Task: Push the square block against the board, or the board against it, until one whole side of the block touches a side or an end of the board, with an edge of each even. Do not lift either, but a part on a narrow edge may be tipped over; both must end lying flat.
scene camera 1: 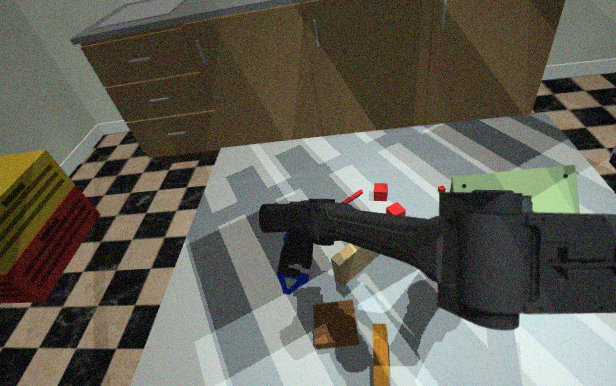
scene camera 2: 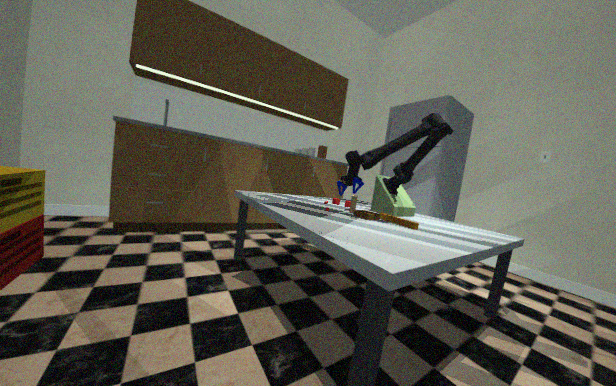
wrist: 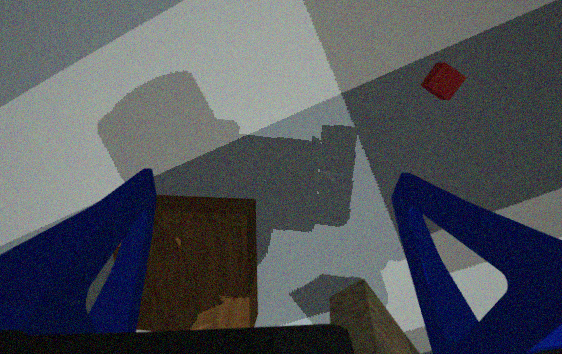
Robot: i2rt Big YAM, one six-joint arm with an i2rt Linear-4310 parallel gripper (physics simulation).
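Places are measured from the arm's base along level axes (x right, y ahead, z up), in millimetres.
Pixels of known places: gripper, fingertip midpoint: (scene camera 1: 288, 278) (scene camera 2: 346, 194) (wrist: 281, 183); arm's base at its link origin: (scene camera 2: 389, 186).
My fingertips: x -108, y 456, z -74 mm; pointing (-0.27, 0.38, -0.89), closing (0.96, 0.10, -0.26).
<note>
Ahead of a thing's pixels: the offset from my fingertips to its top centre.
The brown square block @[dx -65, dy -104, dz -77 mm] (scene camera 1: 336, 325) (scene camera 2: 366, 215) (wrist: 210, 250) lies flat on the table. The pale wooden board @[dx +106, dy -156, dz -11 mm] (scene camera 1: 354, 264) (scene camera 2: 354, 204) (wrist: 352, 310) stands on a narrow edge, apart from the block and turned at an angle to it; in the wrist view its near part is cut off. My gripper (scene camera 1: 289, 264) (scene camera 2: 349, 192) (wrist: 281, 183) is open and empty, pointing down above the table. In the wrist view the block shows beside the left finger and partly behind it, and the board's end shows nearer the right finger. The arm hides part of the table in scene camera 1.
An orange bar @[dx -178, dy -206, dz -77 mm] (scene camera 1: 380, 352) (scene camera 2: 400, 221) lies close to the block. Red cubes @[dx +369, dy -226, dz -68 mm] (scene camera 1: 381, 192) @[dx +276, dy -266, dz -68 mm] (scene camera 1: 396, 209) and a red stick @[dx +363, dy -136, dz -94 mm] (scene camera 1: 353, 197) lie beyond the board. A small red cube @[dx +80, dy +51, dz -92 mm] (wrist: 444, 81) lies ahead. A green housing (scene camera 1: 555, 192) (scene camera 2: 387, 200) stands by the arm's base.
</note>
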